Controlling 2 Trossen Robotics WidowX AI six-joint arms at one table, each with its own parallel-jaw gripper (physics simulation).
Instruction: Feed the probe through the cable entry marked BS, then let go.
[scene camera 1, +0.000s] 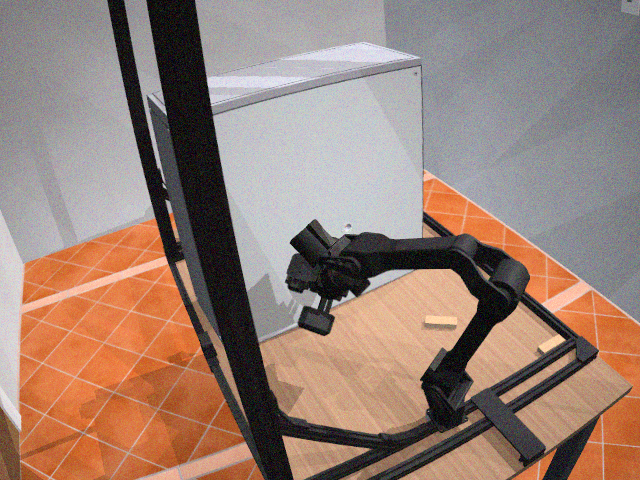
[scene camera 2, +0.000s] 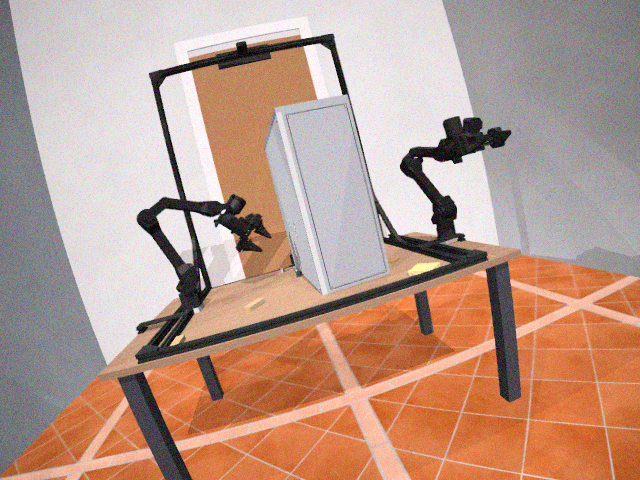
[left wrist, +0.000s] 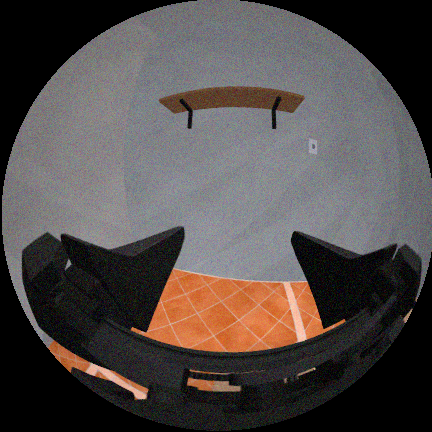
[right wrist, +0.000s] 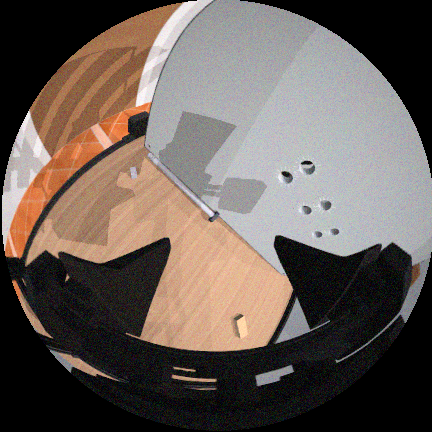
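Seen in the pictures: left gripper, fingertip midpoint: (scene camera 2: 499, 133) (left wrist: 239, 234); right gripper, fingertip midpoint: (scene camera 1: 318, 294) (scene camera 2: 266, 244) (right wrist: 222, 242); left arm's base, link origin: (scene camera 2: 447, 236); right arm's base, link origin: (scene camera 1: 446, 416) (scene camera 2: 192, 306).
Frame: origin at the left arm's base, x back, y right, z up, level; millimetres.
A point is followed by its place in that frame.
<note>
The probe (right wrist: 182, 187) @(z -5, x -565, y 284 mm), a light grey rod with a dark end, lies on the table along the foot of the pale cabinet (scene camera 1: 320, 155) @(z 384, x -552, y 132 mm) (scene camera 2: 336, 196) (right wrist: 225, 75) @(z 191, x -547, y 331 mm). In scene camera 1 my right gripper covers its dark end. Several round holes (right wrist: 307, 167) @(z 188, x -537, y 192 mm) of different sizes pierce the cabinet face; no BS lettering is readable. My right gripper (scene camera 1: 305, 299) @(z 137, x -656, y 223 mm) (scene camera 2: 264, 243) @(z 137, x -656, y 223 mm) (right wrist: 222, 242) @(z 137, x -656, y 223 mm) is open and empty, above the table in front of that face, the probe showing beyond its fingertips. My left gripper (scene camera 2: 506, 135) @(z 323, x 10, y -350 mm) (left wrist: 239, 234) @(z 323, x 10, y -350 mm) is open and empty, raised at the right in scene camera 2, facing away from the cabinet.
Wooden blocks (scene camera 1: 440, 322) @(z -4, x -766, y -26 mm) (scene camera 2: 254, 304) @(z -7, x -762, y -49 mm) (right wrist: 241, 326) @(z -4, x -758, y -28 mm) lie on the table. A small light piece (right wrist: 133, 172) @(z -1, x -613, y 373 mm) lies left of the probe in the right wrist view. A yellow item (scene camera 2: 423, 268) @(z -9, x -264, y -233 mm) lies right of the cabinet. A black frame (scene camera 1: 191, 180) @(z 615, x -961, y 498 mm) (scene camera 2: 168, 139) @(z 695, x -954, y 468 mm) rises from the table.
</note>
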